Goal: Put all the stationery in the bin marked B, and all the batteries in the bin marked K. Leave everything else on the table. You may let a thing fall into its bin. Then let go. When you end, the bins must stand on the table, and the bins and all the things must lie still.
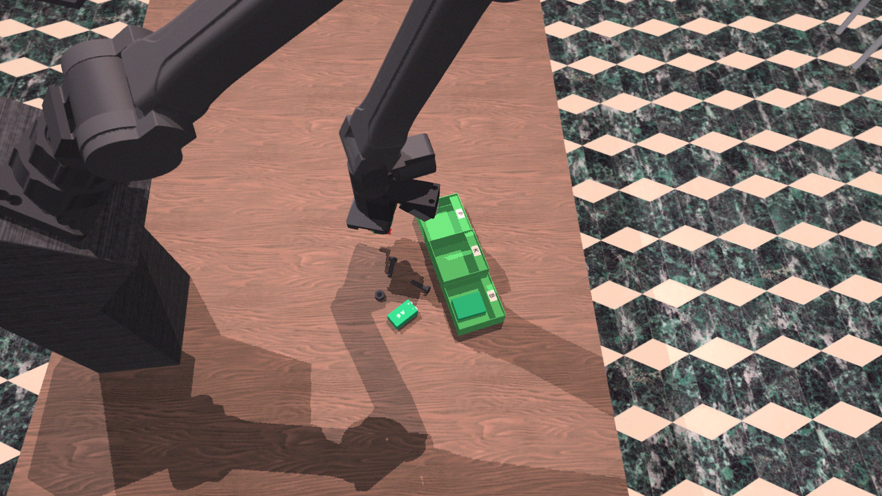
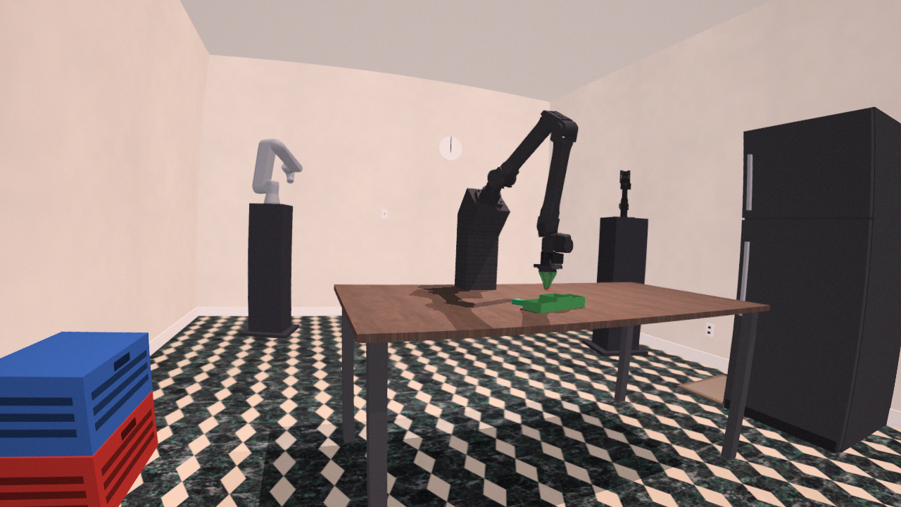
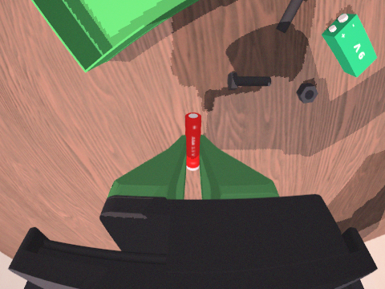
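My gripper is now 15 cm short of the joined green bins, 3 cm above it and 2 cm to the left of it. From my hand the other things lie so: red cylindrical battery (right at my hand); then green 9V battery (12 cm to the right, 8 cm ahead, 5 cm below); then black nut (10 cm to the right, 5 cm below, 3 cm ahead).
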